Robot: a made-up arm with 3 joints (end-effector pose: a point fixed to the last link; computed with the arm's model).
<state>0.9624 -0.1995 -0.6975</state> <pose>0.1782 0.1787 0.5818 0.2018 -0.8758 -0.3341 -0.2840</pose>
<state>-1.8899 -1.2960 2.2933</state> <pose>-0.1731 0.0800 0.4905 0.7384 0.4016 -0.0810 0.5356</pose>
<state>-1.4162 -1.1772 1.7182</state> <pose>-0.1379 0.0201 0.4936 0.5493 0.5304 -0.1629 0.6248</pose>
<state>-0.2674 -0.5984 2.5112</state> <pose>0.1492 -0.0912 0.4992 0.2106 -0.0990 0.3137 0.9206</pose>
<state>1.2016 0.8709 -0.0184</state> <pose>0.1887 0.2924 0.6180 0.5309 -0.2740 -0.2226 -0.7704</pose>
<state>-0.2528 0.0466 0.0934</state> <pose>0.1409 -0.0543 0.5476 0.1026 0.6544 -0.0682 0.7460</pose>
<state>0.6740 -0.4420 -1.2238</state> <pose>0.1964 0.1242 0.5949 0.0526 -0.9877 -0.1414 0.0406</pose>
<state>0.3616 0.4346 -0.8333</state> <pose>0.2172 0.0725 0.6178 0.1830 -0.8184 -0.0638 -0.5410</pose>
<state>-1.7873 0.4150 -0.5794</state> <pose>-0.1663 -0.0611 0.6025 0.4743 0.4271 -0.6205 0.4556</pose>
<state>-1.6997 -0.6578 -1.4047</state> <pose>-0.1502 -0.0405 0.5901 0.1944 -0.4570 0.8622 0.0997</pose>
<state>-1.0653 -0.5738 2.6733</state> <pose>-0.0382 -0.1528 0.5080 0.5453 -0.0428 0.3801 0.7458</pose>
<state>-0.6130 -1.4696 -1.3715</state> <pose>0.0151 -0.0502 0.5897 0.1533 -0.6839 0.4682 0.5381</pose>
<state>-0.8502 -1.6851 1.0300</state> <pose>-0.1045 0.0322 0.5827 0.1484 0.8654 -0.2756 0.3914</pose>
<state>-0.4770 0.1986 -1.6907</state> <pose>0.1252 -0.0983 0.6429 0.1168 -0.8953 0.4190 -0.0960</pose>
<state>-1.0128 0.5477 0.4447</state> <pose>0.0142 -0.1685 0.5775 0.5027 0.2920 -0.0819 0.8095</pose>
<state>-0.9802 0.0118 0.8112</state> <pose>-0.0021 -0.1409 0.5220 0.4876 0.3889 -0.0799 0.7776</pose>
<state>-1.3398 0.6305 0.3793</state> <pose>-0.0748 -0.1634 0.5873 0.6256 0.2633 -0.1273 0.7232</pose>
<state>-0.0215 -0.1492 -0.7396</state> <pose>0.1558 -0.0089 0.5854 0.0485 -0.9274 0.1221 -0.3501</pose>
